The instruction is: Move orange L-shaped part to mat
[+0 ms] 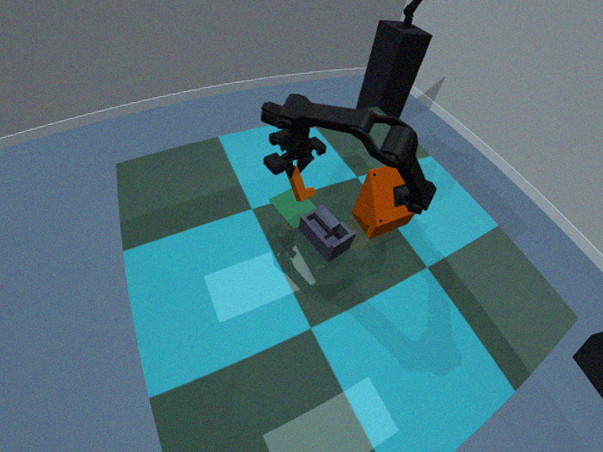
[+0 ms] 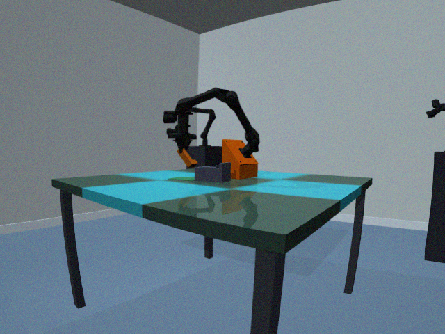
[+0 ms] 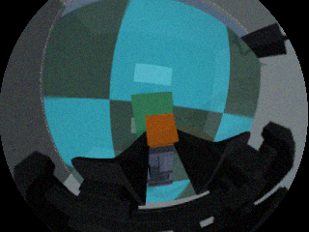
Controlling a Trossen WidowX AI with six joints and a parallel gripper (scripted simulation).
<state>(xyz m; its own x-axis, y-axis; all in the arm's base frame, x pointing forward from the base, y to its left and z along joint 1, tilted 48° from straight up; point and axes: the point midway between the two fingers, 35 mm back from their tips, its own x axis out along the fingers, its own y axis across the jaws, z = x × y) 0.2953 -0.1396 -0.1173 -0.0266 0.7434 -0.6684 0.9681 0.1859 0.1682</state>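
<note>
The green mat is 10 mm behind my gripper tip, 20 mm to the left of it and 140 mm below it. The rest, counted from my gripper tip: orange L-shaped part (20 mm behind, 30 mm to the left, 30 mm below).
</note>
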